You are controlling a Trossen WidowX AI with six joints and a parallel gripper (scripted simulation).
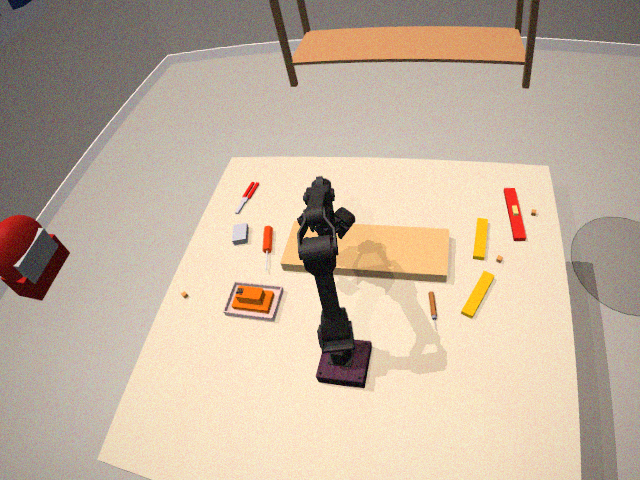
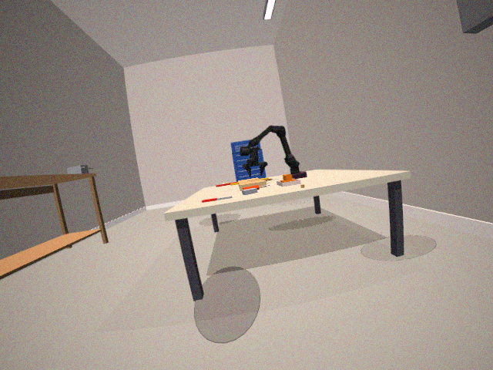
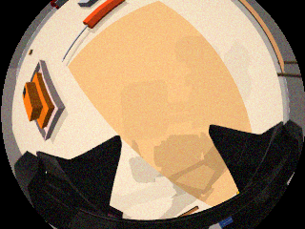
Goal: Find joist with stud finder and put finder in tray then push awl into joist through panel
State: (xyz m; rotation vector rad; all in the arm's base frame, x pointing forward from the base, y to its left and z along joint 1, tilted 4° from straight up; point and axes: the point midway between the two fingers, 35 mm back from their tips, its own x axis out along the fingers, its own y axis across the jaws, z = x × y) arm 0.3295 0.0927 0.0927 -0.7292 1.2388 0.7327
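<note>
My gripper tip is now 170 mm past the awl, 330 mm to the left of it and 70 mm above it. Also, from my gripper tip: orange stud finder (180 mm behind, 230 mm to the left, 20 mm below); then grey block (80 mm ahead, 350 mm to the left, 60 mm below); then pink tray (180 mm behind, 220 mm to the left, 60 mm below).
</note>
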